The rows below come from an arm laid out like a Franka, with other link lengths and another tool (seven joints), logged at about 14 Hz.
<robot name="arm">
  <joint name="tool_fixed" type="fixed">
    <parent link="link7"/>
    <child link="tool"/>
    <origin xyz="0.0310 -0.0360 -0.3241" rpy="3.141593 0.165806 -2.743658"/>
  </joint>
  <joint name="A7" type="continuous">
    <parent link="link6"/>
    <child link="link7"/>
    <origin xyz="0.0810 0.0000 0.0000" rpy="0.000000 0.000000 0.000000"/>
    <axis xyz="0 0 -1"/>
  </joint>
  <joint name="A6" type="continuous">
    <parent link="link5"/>
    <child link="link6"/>
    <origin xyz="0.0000 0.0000 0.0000" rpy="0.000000 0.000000 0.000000"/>
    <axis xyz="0 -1 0"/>
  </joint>
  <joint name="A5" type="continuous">
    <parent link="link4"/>
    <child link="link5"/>
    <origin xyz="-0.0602 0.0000 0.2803" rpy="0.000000 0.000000 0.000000"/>
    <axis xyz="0 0 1"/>
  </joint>
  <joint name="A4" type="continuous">
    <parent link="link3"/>
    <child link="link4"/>
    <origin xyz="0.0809 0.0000 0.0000" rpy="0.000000 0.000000 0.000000"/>
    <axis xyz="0 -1 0"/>
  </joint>
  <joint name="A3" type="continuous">
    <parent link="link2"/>
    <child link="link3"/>
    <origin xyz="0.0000 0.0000 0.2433" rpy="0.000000 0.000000 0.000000"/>
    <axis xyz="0 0 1"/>
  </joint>
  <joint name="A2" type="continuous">
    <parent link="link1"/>
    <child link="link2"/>
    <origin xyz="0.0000 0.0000 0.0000" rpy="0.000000 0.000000 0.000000"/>
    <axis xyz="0 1 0"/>
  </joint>
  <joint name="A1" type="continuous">
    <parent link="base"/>
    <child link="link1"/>
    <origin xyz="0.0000 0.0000 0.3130" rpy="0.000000 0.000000 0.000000"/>
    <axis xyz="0 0 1"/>
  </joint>
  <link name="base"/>
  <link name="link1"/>
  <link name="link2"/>
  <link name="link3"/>
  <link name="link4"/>
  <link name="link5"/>
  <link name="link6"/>
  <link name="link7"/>
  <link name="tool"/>
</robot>
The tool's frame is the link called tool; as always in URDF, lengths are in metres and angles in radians. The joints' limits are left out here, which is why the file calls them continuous.
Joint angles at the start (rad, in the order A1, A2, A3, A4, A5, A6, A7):
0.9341, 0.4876, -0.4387, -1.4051, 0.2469, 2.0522, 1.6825
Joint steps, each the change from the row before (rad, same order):
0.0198, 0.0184, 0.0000, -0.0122, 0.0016, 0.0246, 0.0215
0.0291, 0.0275, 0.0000, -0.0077, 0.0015, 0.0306, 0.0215
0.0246, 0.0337, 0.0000, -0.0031, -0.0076, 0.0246, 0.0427
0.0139, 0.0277, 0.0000, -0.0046, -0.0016, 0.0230, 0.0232
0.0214, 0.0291, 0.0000, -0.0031, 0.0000, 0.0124, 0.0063
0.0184, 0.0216, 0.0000, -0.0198, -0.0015, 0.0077, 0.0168
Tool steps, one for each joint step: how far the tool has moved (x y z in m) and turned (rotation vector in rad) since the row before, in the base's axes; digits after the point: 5 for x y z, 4 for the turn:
-0.00500, 0.00858, -0.01192, -0.0049, 0.0025, -0.0050
-0.00646, 0.01337, -0.01443, -0.0073, -0.0018, 0.0052
-0.00631, 0.00868, -0.01655, -0.0167, 0.0004, -0.0155
-0.00329, 0.00442, -0.01415, -0.0116, -0.0001, -0.0091
-0.00821, 0.00579, -0.01530, -0.0192, 0.0073, 0.0148
-0.01197, -0.00087, -0.01751, -0.0254, 0.0192, -0.0022

